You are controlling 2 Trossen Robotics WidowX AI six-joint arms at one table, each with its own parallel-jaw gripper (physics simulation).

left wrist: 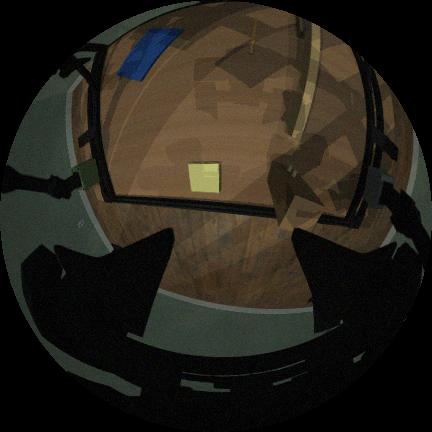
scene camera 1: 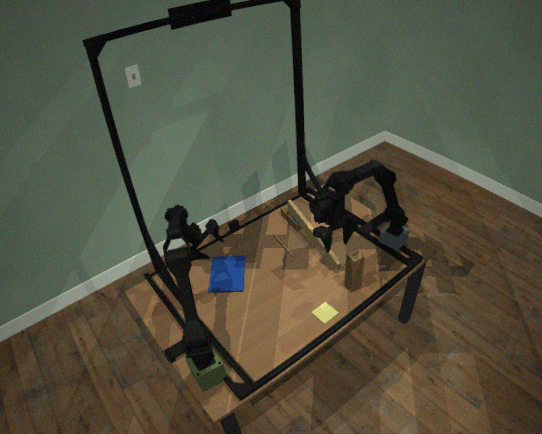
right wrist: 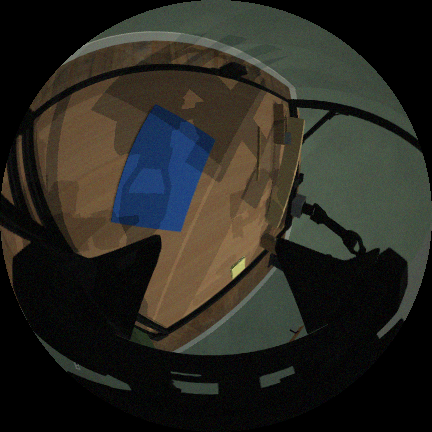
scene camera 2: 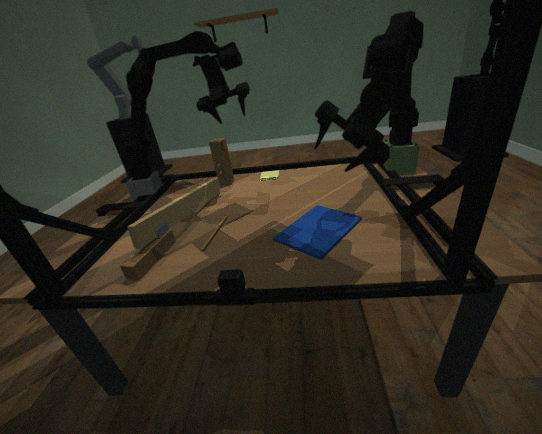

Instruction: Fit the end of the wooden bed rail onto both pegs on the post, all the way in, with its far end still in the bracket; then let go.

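Frame: origin at the left arm's base, x up, y right, z ahead, level; centimetres.
Seen in the pictures: left gripper, fingertip midpoint: point(left wrist: 235, 234) point(scene camera 1: 336, 248) point(scene camera 2: 232, 119); right gripper, fingertip midpoint: point(scene camera 1: 216, 249) point(right wrist: 219, 243) point(scene camera 2: 330, 159); left arm's base at its link origin: point(left wrist: 385, 193) point(scene camera 1: 395, 230) point(right wrist: 302, 206) point(scene camera 2: 142, 176); right arm's base at its link origin: point(left wrist: 77, 178) point(scene camera 1: 203, 360) point(scene camera 2: 400, 142).
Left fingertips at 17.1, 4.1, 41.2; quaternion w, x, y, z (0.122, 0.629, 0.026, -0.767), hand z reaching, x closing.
Pixels of each thing's top centre, then the offset from my left fingertips to it, as dx, dy, dz. "*": a spot on its surface instead.
- bracket at a spot on its surface: point(scene camera 2: 147, 257) * -22.1, +47.4, -23.9
- upright post at a spot on its surface: point(left wrist: 279, 187) * -13.4, -2.5, -5.5
- blue mat at its top centre: point(right wrist: 165, 172) point(scene camera 2: 318, 227) point(left wrist: 144, 50) point(scene camera 1: 227, 272) -24.4, +42.1, +20.3
- yellow pad at its top centre: point(left wrist: 203, 178) point(scene camera 1: 325, 312) point(right wrist: 238, 268) point(scene camera 2: 269, 174) -24.1, -3.7, +10.7
- thin stick at its top centre: point(scene camera 2: 215, 231) point(right wrist: 259, 153) point(scene camera 1: 282, 244) -24.5, +35.6, -8.6
The pale wooden rail point(scene camera 1: 327, 254) point(scene camera 2: 175, 212) point(left wrist: 312, 75) point(right wrist: 290, 175) stands on its long edge. Its far end is by the bracket point(scene camera 2: 147, 257), a low wooden block with a grey-blue piece; how it seats is unclear. Its near end points at the upright post point(scene camera 1: 354, 272) point(scene camera 2: 221, 162) point(left wrist: 279, 187) point(right wrist: 269, 243). A gap shows between rail end and post in the left wrist view, with small pale pegs point(left wrist: 292, 170) on the post. My left gripper point(scene camera 1: 337, 246) point(scene camera 2: 233, 119) point(left wrist: 235, 234) is open and empty above the post area. My right gripper point(scene camera 1: 216, 249) point(scene camera 2: 331, 159) point(right wrist: 219, 243) is open and empty near the blue mat.
The blue mat point(scene camera 1: 227, 274) point(scene camera 2: 320, 231) point(left wrist: 150, 54) point(right wrist: 162, 175) lies flat. A yellow pad point(scene camera 1: 325, 312) point(scene camera 2: 269, 175) point(left wrist: 204, 177) point(right wrist: 238, 268) lies near the post. A thin stick point(scene camera 1: 283, 245) point(scene camera 2: 215, 233) lies beside the rail. A black frame point(scene camera 1: 300, 100) borders the table and rises over it.
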